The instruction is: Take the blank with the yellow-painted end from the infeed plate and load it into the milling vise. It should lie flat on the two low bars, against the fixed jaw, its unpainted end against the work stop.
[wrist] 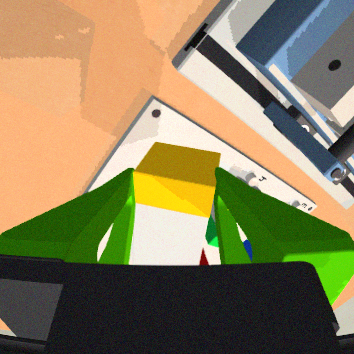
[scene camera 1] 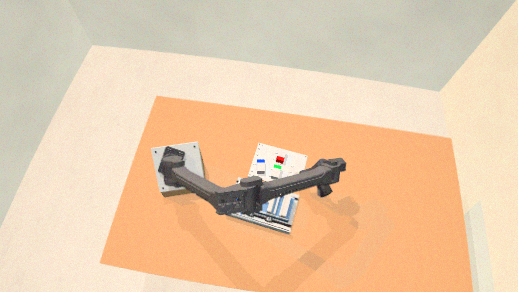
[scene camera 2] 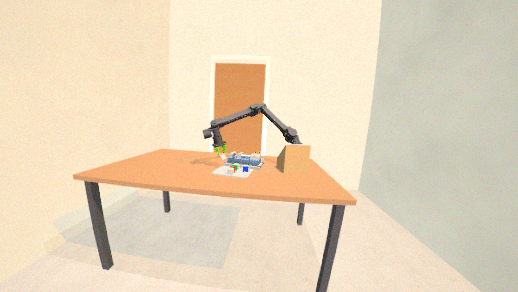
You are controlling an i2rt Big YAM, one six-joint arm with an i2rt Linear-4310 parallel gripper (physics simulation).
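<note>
My gripper [scene camera 2: 220,150] [wrist: 174,178] is shut on the blank with the yellow-painted end [scene camera 2: 223,156] [wrist: 175,195]. The green fingers press on its two sides. The yellow end shows at the fingertips, and the white body runs back between the fingers until the gripper's dark housing hides it. The blank is held above the table, tilted in scene camera 2. The infeed plate [scene camera 1: 270,149] [scene camera 2: 219,172] [wrist: 175,130] shows below and beyond it in the wrist view. The milling vise [scene camera 1: 285,207] [scene camera 2: 245,161] [wrist: 280,42] is at the upper right there. The arm hides part of the vise in scene camera 1.
Blanks with red [scene camera 1: 280,159], blue [scene camera 1: 261,161] [scene camera 2: 245,169] and green [scene camera 1: 277,167] [scene camera 2: 235,167] ends stand on the infeed plate. The arm's base block [scene camera 1: 195,150] [scene camera 2: 297,159] is beyond the vise, on the far side from the gripper. A dark handle [wrist: 345,142] sticks out beside the vise.
</note>
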